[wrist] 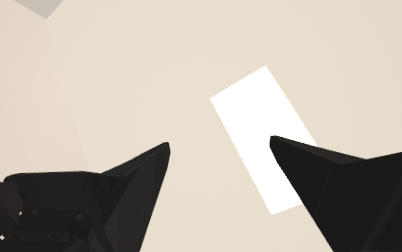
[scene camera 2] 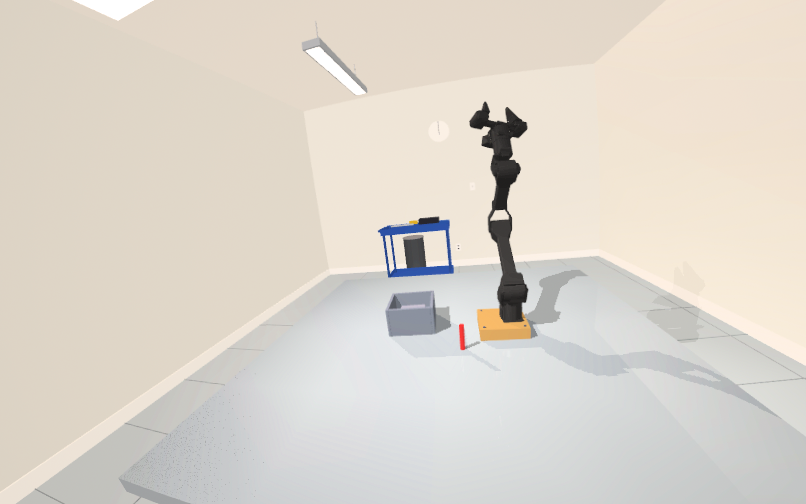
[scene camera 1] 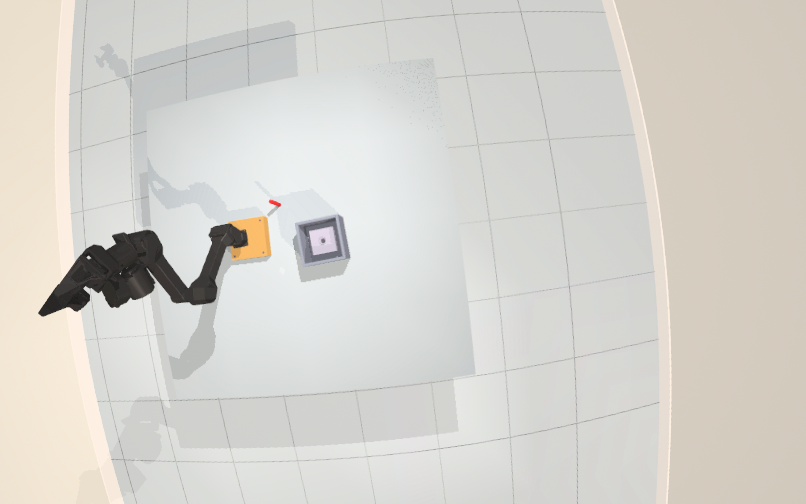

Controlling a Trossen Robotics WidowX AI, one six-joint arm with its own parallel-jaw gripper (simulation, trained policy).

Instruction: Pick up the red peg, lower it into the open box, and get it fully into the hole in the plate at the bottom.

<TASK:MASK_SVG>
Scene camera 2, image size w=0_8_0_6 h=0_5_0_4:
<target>my gripper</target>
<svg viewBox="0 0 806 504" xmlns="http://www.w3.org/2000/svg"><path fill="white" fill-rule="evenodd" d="M469 121L472 128L479 130L484 126L491 128L487 132L488 134L483 136L481 146L492 149L493 142L498 138L507 138L509 140L512 137L519 138L528 129L527 123L516 116L508 107L505 108L507 123L499 120L497 122L488 120L490 110L487 102L483 103L482 110L476 111L473 118Z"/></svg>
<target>grey box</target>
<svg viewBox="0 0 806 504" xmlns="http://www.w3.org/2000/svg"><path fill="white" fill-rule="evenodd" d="M434 291L392 294L385 310L389 337L435 334L436 306ZM401 309L401 306L426 306L423 308Z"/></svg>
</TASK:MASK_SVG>
